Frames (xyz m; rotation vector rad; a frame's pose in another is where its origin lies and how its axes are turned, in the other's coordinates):
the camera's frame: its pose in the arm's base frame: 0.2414 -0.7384 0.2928 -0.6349 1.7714 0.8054
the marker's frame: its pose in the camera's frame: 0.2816 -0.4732 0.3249 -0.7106 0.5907 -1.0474
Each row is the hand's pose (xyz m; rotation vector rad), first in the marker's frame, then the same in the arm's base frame.
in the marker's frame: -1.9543 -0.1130 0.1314 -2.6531 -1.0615 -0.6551
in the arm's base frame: -0.1817 0.6472 0.8407 0.9006 0.9424 -1.6341
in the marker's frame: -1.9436 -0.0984 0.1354 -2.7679 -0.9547 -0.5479
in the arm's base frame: -0.1892 0.6364 0.8275 0.8253 0.8562 -1.5624
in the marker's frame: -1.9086 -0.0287 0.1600 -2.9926 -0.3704 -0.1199
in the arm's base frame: -0.2330 0.5994 0.7693 0.7001 0.4650 -1.2452
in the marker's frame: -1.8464 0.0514 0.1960 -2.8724 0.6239 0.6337
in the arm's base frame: -0.2728 0.5467 0.6844 0.5241 -0.1923 -0.7189
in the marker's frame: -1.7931 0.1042 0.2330 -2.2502 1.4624 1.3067
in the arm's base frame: -0.2934 0.5118 0.6112 0.3110 -0.8189 -0.1762
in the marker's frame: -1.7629 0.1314 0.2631 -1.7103 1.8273 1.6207
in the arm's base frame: -0.3030 0.4987 0.5632 0.1583 -1.1633 0.1501
